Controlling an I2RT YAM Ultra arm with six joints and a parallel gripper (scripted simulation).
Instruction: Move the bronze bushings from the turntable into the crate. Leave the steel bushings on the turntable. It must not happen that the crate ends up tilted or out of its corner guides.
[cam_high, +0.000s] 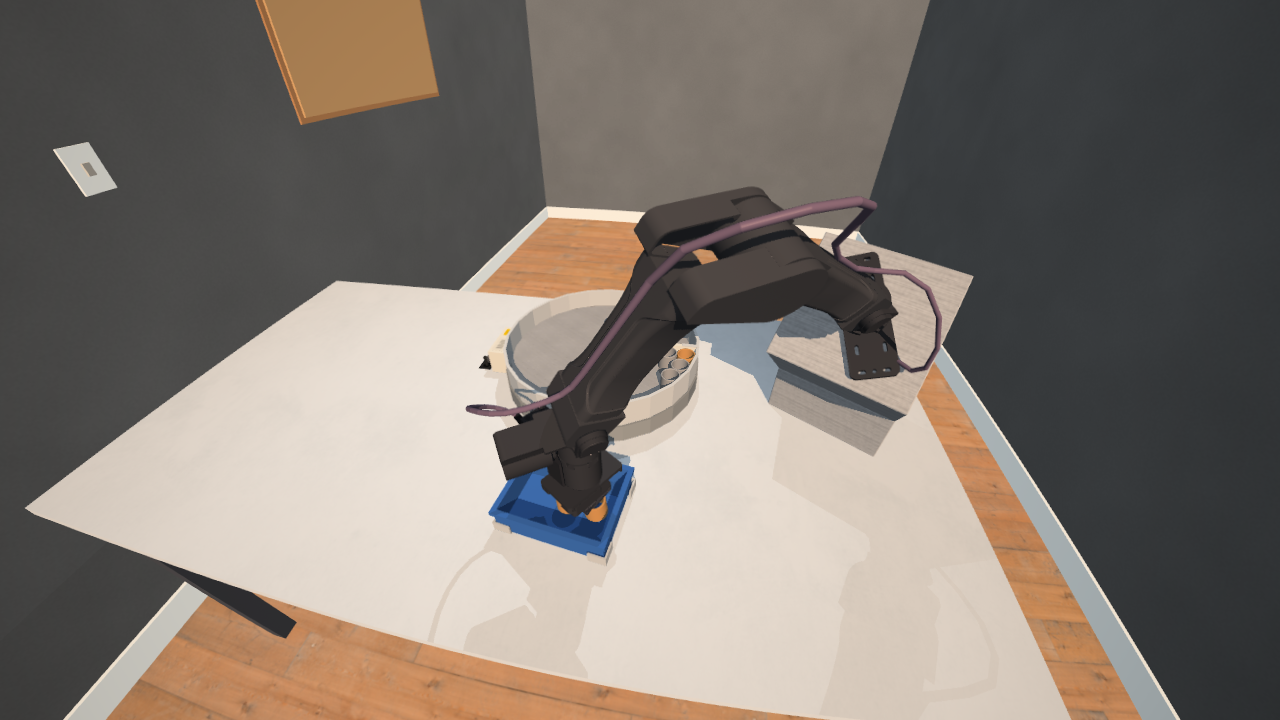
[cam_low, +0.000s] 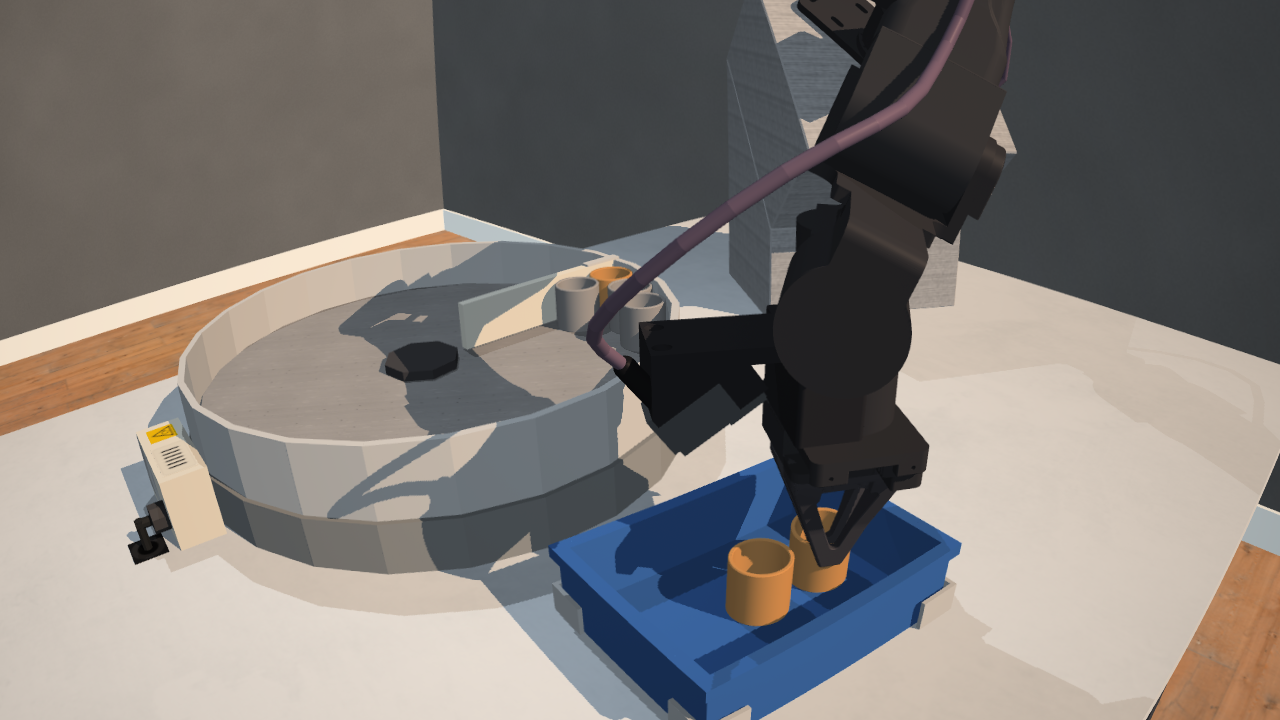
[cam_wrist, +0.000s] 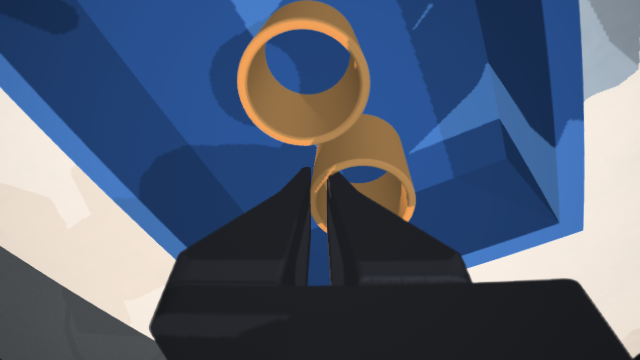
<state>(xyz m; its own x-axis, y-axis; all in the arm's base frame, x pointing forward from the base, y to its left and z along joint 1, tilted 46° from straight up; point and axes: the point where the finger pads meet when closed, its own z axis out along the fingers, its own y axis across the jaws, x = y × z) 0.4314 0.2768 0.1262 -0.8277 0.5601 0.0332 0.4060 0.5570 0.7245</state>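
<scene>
Right now my hand is 40 mm short of the blue crate, 10 mm to the left of it and 10 mm above it. The rest, counted from my hand: round turntable (100 mm ahead, 360 mm to the right, 10 mm above).
</scene>
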